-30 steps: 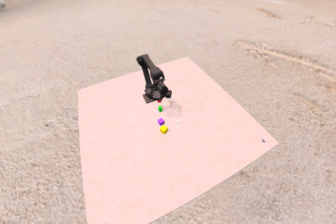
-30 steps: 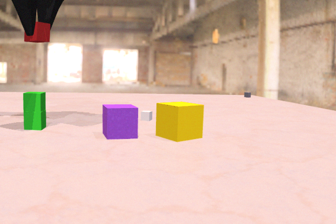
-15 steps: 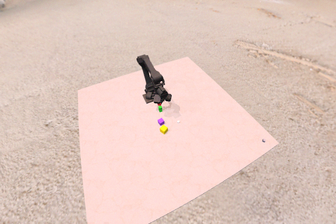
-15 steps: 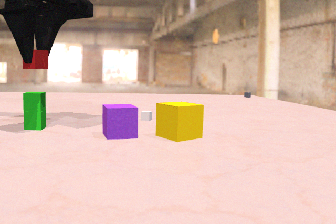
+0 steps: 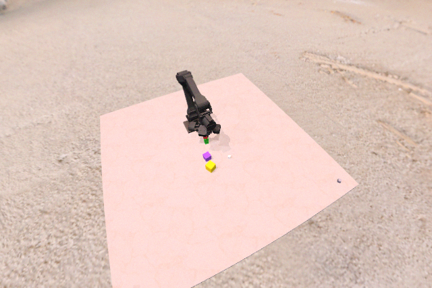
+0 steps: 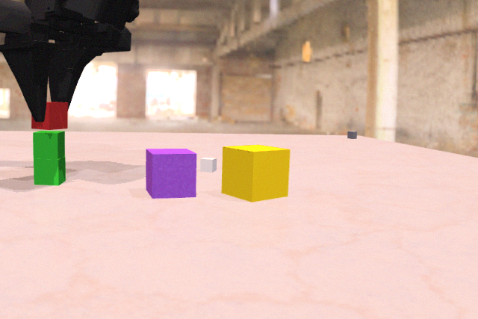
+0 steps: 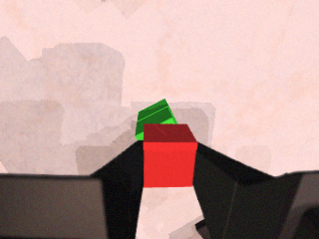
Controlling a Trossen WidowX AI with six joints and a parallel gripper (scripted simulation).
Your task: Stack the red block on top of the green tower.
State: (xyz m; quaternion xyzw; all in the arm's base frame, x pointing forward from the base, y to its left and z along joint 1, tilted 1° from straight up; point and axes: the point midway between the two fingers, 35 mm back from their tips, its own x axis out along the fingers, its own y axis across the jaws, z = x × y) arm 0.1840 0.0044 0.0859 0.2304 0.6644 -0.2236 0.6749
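My gripper tip is now 1 cm below the red block. The rest, counted from my gripper tip: purple cube: 11 cm ahead, 5 cm to the right, 4 cm below; small white cube: 17 cm ahead, 7 cm to the left, 5 cm below; yellow cube: 19 cm ahead, 6 cm to the right, 4 cm below.
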